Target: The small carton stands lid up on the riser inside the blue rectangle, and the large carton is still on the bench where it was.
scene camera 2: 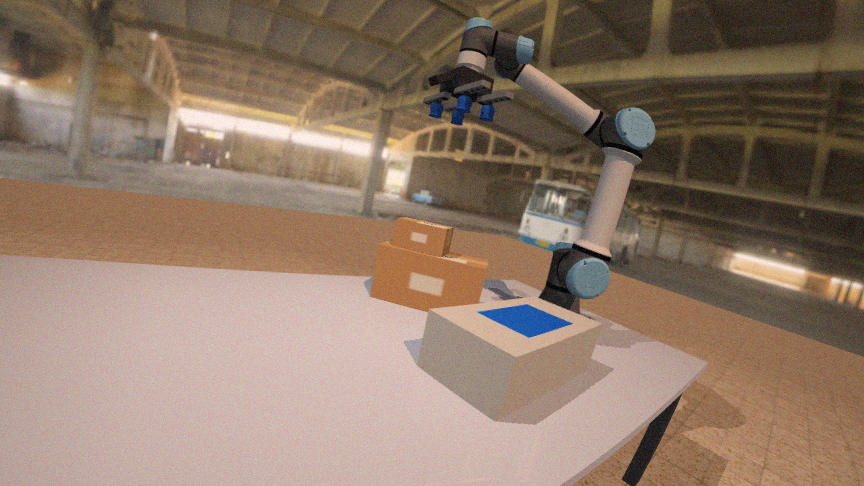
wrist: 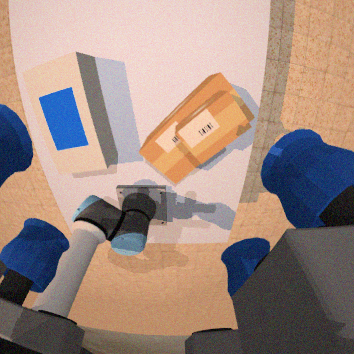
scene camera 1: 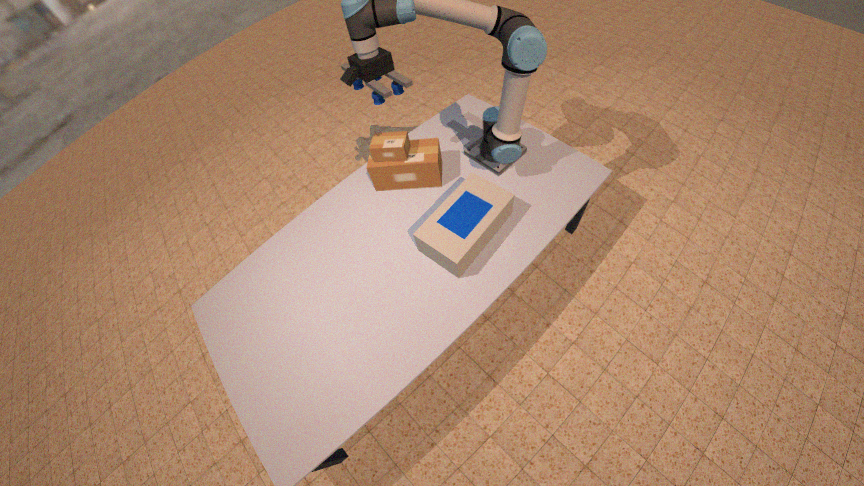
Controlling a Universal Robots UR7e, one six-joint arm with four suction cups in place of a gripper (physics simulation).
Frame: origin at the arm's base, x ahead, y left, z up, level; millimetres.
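Seen in the pictures: hand, its tool point: (scene camera 2: 459, 117) (wrist: 142, 212); arm's base, origin of its link: (wrist: 138, 205).
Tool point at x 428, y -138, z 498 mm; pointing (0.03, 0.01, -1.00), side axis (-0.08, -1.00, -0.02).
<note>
Offsets run from my tool point to a thing's middle. Level surfaces: height alone.
The small carton {31 mm back, 101 mm right, 335 mm down} (scene camera 1: 384, 152) (scene camera 2: 422, 237) (wrist: 227, 113) rests on top of the large carton {64 mm back, 70 mm right, 452 mm down} (scene camera 1: 386, 176) (scene camera 2: 425, 284) (wrist: 162, 163), with its printed label facing up. The large carton stands on the bench {529 mm down} (scene camera 1: 338, 290) (scene camera 2: 181, 374) (wrist: 165, 30). The beige riser {29 mm back, 333 mm left, 469 mm down} (scene camera 1: 441, 241) (scene camera 2: 471, 362) (wrist: 60, 162) stands apart from the cartons. The blue rectangle {29 mm back, 333 mm left, 409 mm down} (scene camera 1: 465, 214) (scene camera 2: 526, 320) (wrist: 63, 119) on its top is bare. My gripper (scene camera 1: 378, 88) (scene camera 2: 461, 110) (wrist: 150, 207) hangs high above the cartons, open, with no carton on its four blue suction cups.
The arm's base (scene camera 1: 496, 157) (wrist: 142, 202) is mounted on the bench near one end, close to both the cartons and the riser. A gap of bench lies between the large carton and the riser. A bus (scene camera 2: 552, 214) shows in the background.
</note>
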